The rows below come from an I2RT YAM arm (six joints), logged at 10 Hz.
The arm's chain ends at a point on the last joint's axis. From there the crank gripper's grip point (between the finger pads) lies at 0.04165 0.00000 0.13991 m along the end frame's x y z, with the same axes.
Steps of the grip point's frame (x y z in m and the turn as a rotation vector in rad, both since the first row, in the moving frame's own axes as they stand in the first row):
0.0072 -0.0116 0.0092 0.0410 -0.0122 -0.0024
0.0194 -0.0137 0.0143 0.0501 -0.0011 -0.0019
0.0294 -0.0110 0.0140 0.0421 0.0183 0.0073
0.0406 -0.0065 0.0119 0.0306 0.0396 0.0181
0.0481 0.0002 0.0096 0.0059 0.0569 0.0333
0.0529 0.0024 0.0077 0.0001 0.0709 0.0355
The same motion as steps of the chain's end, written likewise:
0.0089 -0.0058 0.0088 0.0410 -0.0122 -0.0024
0.0196 -0.0066 0.0144 0.0501 -0.0011 -0.0019
0.0268 -0.0054 0.0149 0.0421 0.0183 0.0073
0.0351 -0.0030 0.0137 0.0306 0.0396 0.0181
0.0402 -0.0005 0.0122 0.0059 0.0569 0.0333
0.0431 0.0008 0.0110 0.0001 0.0709 0.0355

